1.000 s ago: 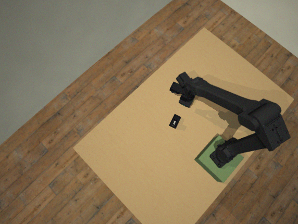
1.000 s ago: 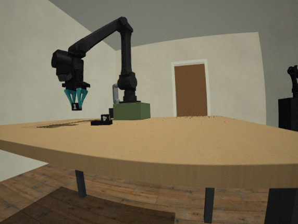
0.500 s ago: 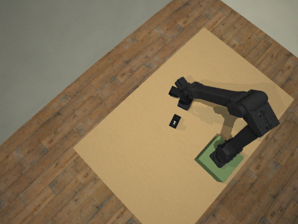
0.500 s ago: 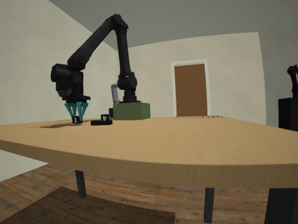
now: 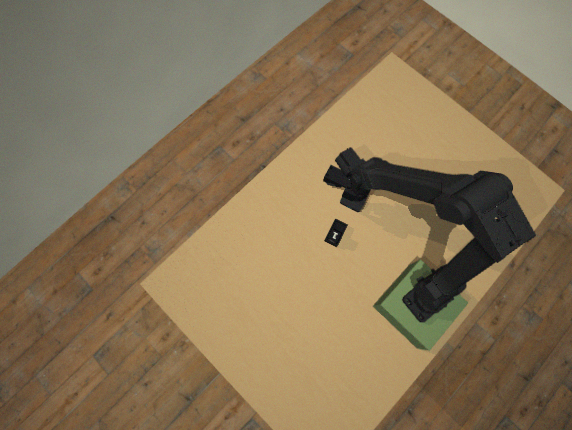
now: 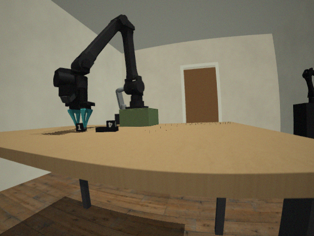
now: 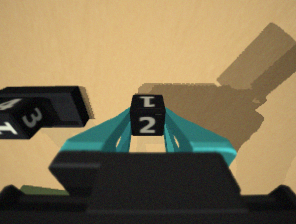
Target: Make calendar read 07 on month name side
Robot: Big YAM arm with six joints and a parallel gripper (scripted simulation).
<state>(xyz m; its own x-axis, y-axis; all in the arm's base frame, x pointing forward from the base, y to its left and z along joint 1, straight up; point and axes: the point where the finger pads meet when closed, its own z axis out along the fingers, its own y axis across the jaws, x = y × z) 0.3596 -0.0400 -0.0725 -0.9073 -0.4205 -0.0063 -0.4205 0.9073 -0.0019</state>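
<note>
My hand is 10 mm above the digit cube. From my hand the other things lie so: black calendar tray 50 mm behind, 100 mm to the left, 20 mm below.
</note>
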